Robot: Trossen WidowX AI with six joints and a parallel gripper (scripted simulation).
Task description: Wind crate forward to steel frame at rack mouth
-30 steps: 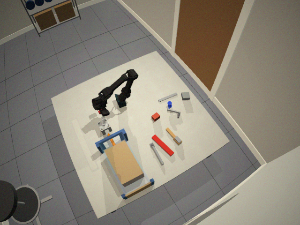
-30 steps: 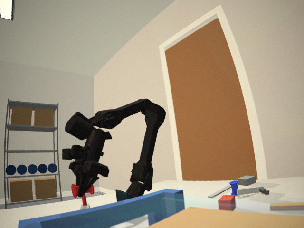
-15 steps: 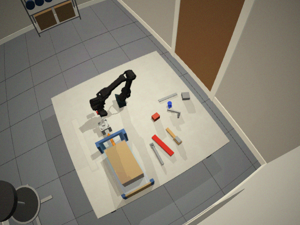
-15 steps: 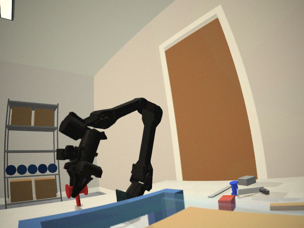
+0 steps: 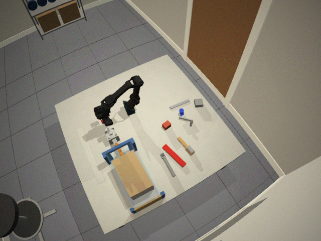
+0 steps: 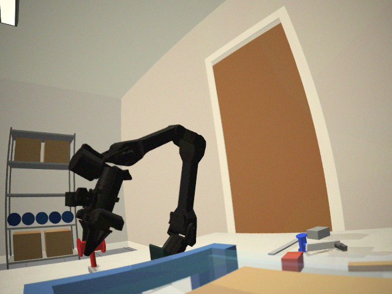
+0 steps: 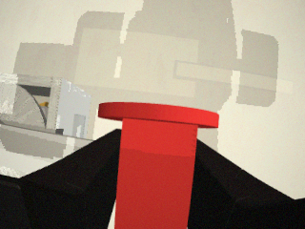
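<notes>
Right now the winch is 10 cm below my gripper tip and 9 cm ahead of it. From my gripper tip the other things lie so: red bar: 50 cm ahead, 35 cm to the left, 12 cm below; red grip: 2 cm to the left; crank with blue knob: 62 cm to the left, 27 cm ahead, 11 cm below.
</notes>
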